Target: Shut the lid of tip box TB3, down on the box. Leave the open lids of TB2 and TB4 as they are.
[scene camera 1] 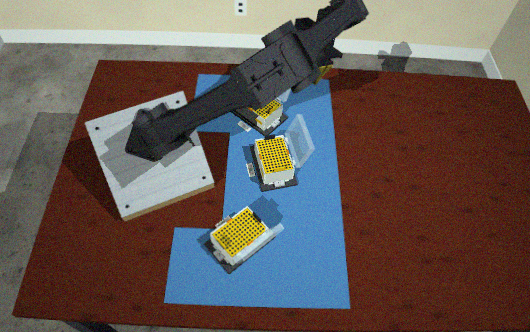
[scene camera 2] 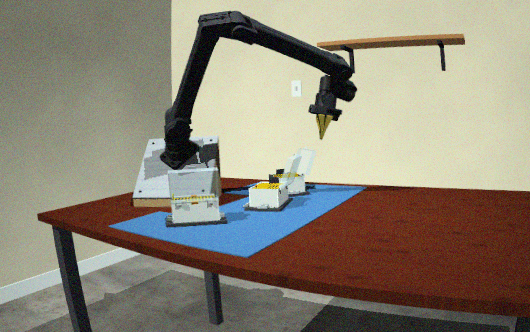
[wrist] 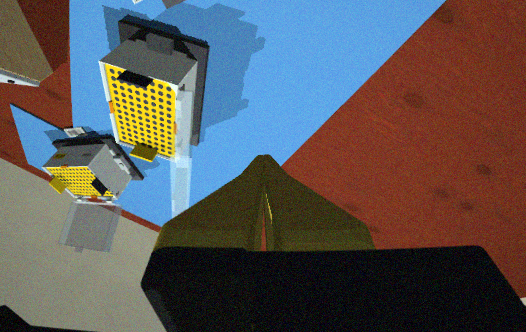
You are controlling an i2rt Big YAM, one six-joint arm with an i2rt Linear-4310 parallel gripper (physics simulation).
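Places are measured from the arm's base along level axes (x ahead, y left, z up), in centimetres.
Pixels of known places: gripper, fingertip midpoint: (scene camera 1: pixel 314 83) (scene camera 2: pixel 321 139) (wrist: pixel 263 165); arm's base, link origin: (scene camera 1: pixel 147 135) (scene camera 2: pixel 179 154).
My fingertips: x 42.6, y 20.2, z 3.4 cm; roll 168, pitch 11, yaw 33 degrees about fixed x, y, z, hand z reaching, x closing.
Observation:
Ahead of a thing's pixels: the offset from my fingertips to its top centre. "pt": to the spot under its first point. Level surfaces: height alone.
TB3, a white tip box {dx -16.0, dy +1.9, dz -11.8 cm} (scene camera 1: pixel 270 119) (scene camera 2: pixel 298 186) with yellow tips, stands at the back of the mat. Its clear lid {pt dx -9.6, dy +7.9, dz -7.8 cm} (scene camera 2: pixel 307 160) is open and upright; the arm covers much of it in scene camera 1. A corner of TB3's base shows at the top edge of the wrist view. TB2 {dx -9.3, dy -16.3, dz -10.9 cm} (scene camera 1: pixel 275 157) (scene camera 2: pixel 265 198) (wrist: pixel 145 112) stands in the middle, its lid {dx -3.0, dy -14.2, dz -3.0 cm} (scene camera 1: pixel 301 142) (wrist: pixel 181 187) open. TB4 {dx -16.3, dy -40.6, dz -10.9 cm} (scene camera 1: pixel 240 232) (scene camera 2: pixel 195 212) (wrist: pixel 75 181) stands at the front, its lid {pt dx -10.3, dy -45.9, dz -6.7 cm} (scene camera 2: pixel 194 181) (wrist: pixel 91 226) open. My gripper (scene camera 1: pixel 322 75) (scene camera 2: pixel 321 137) (wrist: pixel 263 165) is shut, empty, high above the table on TB3's lid side.
The blue mat {dz -18.4 cm} (scene camera 1: pixel 310 260) (scene camera 2: pixel 240 245) lies on the red-brown table {dz -18.7 cm} (scene camera 1: pixel 425 200) (scene camera 2: pixel 425 250). The arm's pale base block (scene camera 1: pixel 150 200) (scene camera 2: pixel 155 175) stands left of the mat. A wooden wall shelf (scene camera 2: pixel 400 41) is on the wall behind the arm.

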